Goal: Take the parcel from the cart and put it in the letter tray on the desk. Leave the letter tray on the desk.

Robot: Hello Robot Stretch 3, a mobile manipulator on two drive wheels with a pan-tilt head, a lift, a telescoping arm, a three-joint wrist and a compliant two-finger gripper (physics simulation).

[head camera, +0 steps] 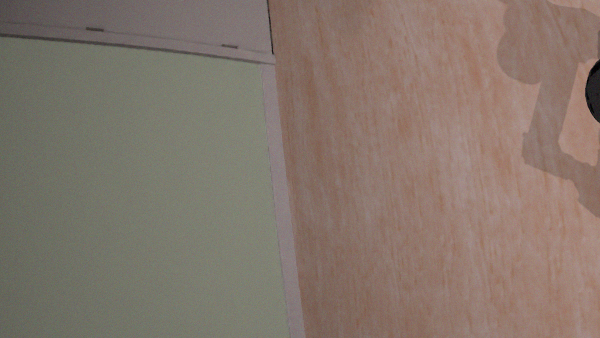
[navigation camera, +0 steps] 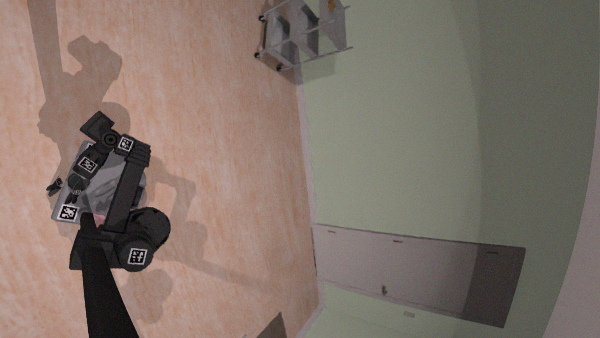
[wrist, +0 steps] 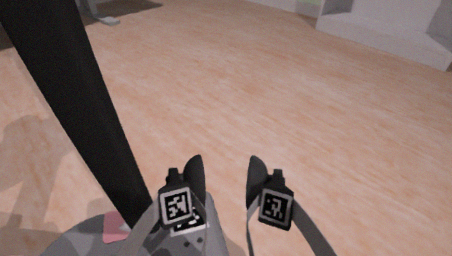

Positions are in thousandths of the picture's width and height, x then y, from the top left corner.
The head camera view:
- pale door: 412, 114
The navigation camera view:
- my gripper: 98, 590
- pale door: 794, 836
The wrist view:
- my gripper: 499, 674
